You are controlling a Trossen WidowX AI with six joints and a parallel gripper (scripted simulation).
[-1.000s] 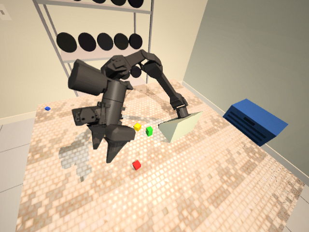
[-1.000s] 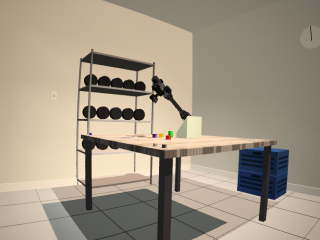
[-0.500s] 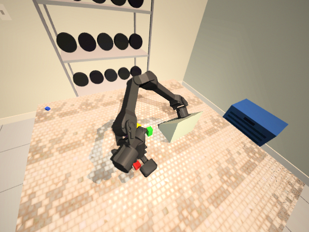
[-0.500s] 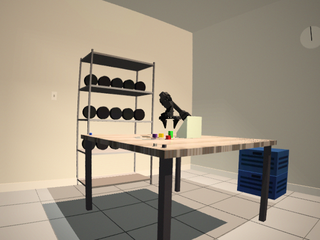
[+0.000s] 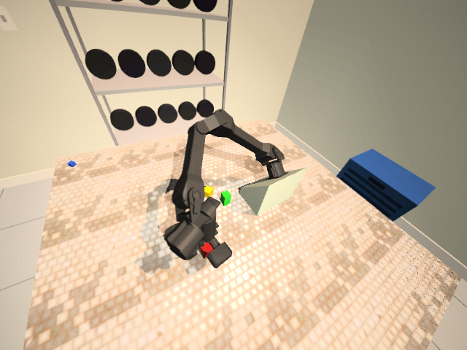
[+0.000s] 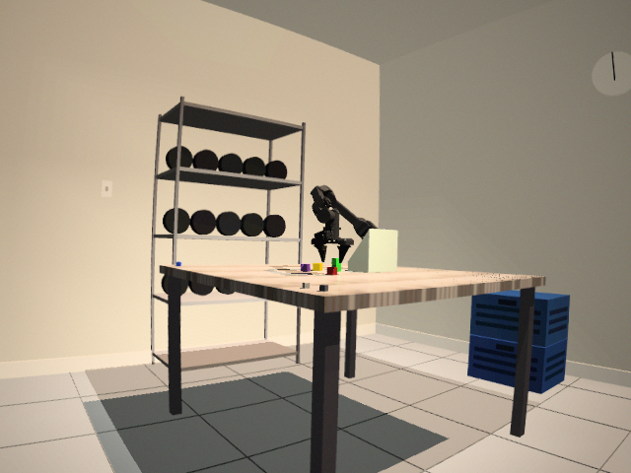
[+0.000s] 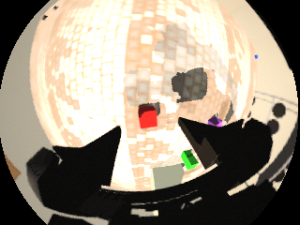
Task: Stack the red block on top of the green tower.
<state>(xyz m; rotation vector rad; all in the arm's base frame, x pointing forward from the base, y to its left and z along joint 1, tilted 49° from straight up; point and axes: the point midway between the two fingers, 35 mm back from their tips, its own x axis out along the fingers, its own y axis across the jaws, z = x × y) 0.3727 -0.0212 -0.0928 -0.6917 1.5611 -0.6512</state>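
Right now the red block is 30 mm below my gripper tip. The rest, counted from my gripper tip: yellow block (210 mm to the right, 130 mm behind, 30 mm below); small blue block (700 mm to the right, 340 mm ahead, 40 mm below); purple block (210 mm to the right, 50 mm behind, 30 mm below).
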